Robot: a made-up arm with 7 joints.
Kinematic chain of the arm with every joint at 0, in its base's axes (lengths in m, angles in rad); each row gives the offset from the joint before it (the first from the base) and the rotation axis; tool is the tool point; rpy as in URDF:
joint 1: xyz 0 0 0.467 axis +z
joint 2: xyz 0 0 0 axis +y
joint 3: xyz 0 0 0.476 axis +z
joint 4: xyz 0.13 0 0 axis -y
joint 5: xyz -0.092 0 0.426 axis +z
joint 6: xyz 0 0 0 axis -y
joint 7: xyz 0.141 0 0 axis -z
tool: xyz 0 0 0 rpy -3.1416 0 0
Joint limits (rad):
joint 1: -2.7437..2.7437
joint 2: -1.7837..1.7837
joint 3: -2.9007..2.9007
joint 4: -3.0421..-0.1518
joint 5: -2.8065..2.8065
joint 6: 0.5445..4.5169
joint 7: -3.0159..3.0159
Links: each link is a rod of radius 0.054 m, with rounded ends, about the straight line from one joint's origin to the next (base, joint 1, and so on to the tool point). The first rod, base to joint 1, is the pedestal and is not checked.
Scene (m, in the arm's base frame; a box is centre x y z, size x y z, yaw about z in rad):
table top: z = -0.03
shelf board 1: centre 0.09 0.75 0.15 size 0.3 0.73 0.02 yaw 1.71
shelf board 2: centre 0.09 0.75 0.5 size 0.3 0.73 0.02 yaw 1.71
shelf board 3: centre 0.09 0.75 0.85 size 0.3 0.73 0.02 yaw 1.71
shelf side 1: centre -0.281 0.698 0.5 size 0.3 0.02 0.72 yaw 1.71
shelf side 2: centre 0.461 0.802 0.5 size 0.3 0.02 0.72 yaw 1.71
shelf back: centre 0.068 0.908 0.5 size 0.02 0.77 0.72 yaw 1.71
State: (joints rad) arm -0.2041 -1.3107 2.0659 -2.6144 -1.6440 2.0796 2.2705
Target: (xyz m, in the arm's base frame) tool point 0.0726 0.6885 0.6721
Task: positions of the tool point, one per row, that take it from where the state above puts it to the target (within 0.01 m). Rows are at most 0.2 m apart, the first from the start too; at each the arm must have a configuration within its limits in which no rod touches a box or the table.
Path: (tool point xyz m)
1: -0.1223 0.4531 0.3432
2: -0.1478 0.4599 0.4745
3: -0.1158 0.4585 0.5582
4: -0.0526 0.5417 0.6151
5: 0.0085 0.6156 0.6587
6: 0.0726 0.6885 0.6721

